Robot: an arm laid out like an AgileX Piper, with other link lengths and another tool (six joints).
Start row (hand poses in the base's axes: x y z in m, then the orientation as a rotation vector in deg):
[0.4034 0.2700 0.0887 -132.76 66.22 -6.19]
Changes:
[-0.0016 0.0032 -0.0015 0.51 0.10 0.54]
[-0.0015 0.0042 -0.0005 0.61 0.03 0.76]
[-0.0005 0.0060 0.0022 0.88 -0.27 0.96]
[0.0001 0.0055 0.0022 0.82 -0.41 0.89]
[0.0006 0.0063 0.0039 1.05 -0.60 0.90]
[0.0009 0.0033 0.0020 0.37 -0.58 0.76]
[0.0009 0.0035 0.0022 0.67 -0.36 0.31]
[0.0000 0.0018 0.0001 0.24 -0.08 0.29]
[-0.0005 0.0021 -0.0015 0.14 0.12 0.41]
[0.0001 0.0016 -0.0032 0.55 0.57 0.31]
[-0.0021 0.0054 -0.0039 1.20 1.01 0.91]
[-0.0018 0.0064 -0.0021 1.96 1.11 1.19]
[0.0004 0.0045 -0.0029 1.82 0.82 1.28]
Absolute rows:
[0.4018 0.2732 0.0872 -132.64 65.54 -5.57]
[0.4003 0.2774 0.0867 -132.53 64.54 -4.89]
[0.3998 0.2834 0.0889 -132.19 63.11 -4.33]
[0.3999 0.2889 0.0911 -131.82 61.71 -3.99]
[0.4005 0.2952 0.0950 -131.19 60.16 -3.74]
[0.4014 0.2985 0.0970 -131.09 58.92 -3.89]
[0.4023 0.3020 0.0992 -130.55 58.26 -3.82]
[0.4023 0.3038 0.0993 -130.46 57.84 -3.66]
[0.4018 0.3059 0.0978 -130.56 57.41 -3.28]
[0.4019 0.3075 0.0946 -130.35 57.25 -2.22]
[0.3998 0.3129 0.0907 -129.93 56.50 -0.09]
[0.3980 0.3193 0.0886 -128.95 55.32 2.63]
[0.3984 0.3238 0.0857 -128.05 53.91 4.97]

